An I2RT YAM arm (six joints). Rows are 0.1 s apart.
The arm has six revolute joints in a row. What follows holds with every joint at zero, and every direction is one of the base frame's. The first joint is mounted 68 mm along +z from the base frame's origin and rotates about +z. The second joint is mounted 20 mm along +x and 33.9 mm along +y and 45.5 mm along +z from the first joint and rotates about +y. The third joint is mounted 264 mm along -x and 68.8 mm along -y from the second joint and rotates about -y. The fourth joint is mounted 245 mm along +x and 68.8 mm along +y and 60 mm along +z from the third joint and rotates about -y. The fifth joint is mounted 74 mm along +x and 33.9 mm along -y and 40.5 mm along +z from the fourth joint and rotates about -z. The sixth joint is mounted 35.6 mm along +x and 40.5 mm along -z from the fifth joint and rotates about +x. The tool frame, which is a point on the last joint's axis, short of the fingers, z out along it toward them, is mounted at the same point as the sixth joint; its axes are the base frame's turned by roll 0, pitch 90 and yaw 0 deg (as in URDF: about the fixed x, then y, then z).
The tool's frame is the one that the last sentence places.
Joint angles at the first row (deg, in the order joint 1, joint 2, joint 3, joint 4, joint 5, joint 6):
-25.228 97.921 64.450 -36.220 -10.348 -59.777
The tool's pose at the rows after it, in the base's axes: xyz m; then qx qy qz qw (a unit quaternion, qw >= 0):
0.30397 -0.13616 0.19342 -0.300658 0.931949 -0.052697 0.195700
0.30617 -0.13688 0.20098 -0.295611 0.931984 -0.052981 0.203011
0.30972 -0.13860 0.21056 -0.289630 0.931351 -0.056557 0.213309
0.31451 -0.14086 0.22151 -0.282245 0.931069 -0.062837 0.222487
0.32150 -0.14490 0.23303 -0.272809 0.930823 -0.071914 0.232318
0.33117 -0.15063 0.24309 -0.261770 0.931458 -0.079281 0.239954
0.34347 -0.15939 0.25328 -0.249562 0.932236 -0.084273 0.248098
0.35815 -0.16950 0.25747 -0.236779 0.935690 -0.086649 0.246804
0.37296 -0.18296 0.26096 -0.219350 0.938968 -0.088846 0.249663
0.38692 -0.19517 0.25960 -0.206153 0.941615 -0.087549 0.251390
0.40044 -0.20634 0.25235 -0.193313 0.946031 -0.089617 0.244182
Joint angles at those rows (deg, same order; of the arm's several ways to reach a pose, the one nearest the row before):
-25.274 97.602 65.363 -36.877 -10.769 -59.044
-25.269 97.346 66.740 -37.774 -11.194 -58.321
-25.313 97.194 68.605 -38.525 -11.558 -57.515
-25.310 97.291 71.027 -39.453 -11.540 -56.548
-25.394 97.955 74.147 -40.236 -11.295 -55.453
-25.527 99.556 78.063 -41.200 -10.988 -54.244
-25.921 102.109 83.207 -42.597 -10.991 -53.095
-26.263 105.856 88.846 -44.369 -10.482 -51.984
-27.013 109.970 94.981 -45.909 -10.345 -50.618
-27.624 114.118 100.424 -47.098 -10.486 -49.583
-28.017 118.455 105.244 -48.072 -9.611 -48.649

